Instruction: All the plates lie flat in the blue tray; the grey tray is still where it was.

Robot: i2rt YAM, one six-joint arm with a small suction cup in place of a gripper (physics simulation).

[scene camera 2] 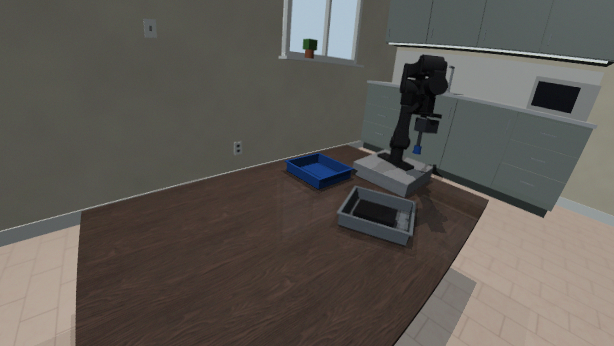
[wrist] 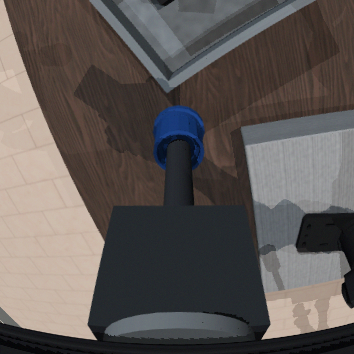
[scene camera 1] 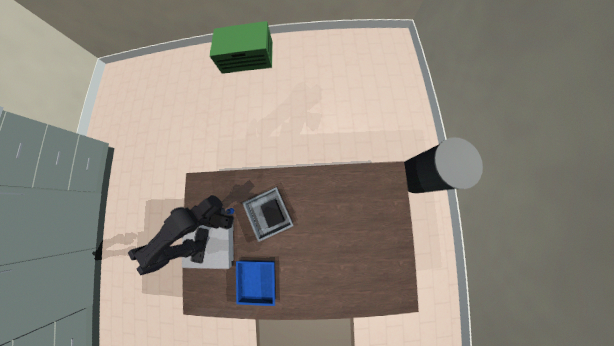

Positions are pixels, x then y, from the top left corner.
Labels:
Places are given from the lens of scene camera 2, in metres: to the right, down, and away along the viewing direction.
blue tray (scene camera 2: 320, 171): 0.07, -0.01, 1.17
grey tray (scene camera 2: 403, 227): 0.34, 0.19, 0.79
The marked spots on the grey tray and the blue tray are 0.51 m apart.

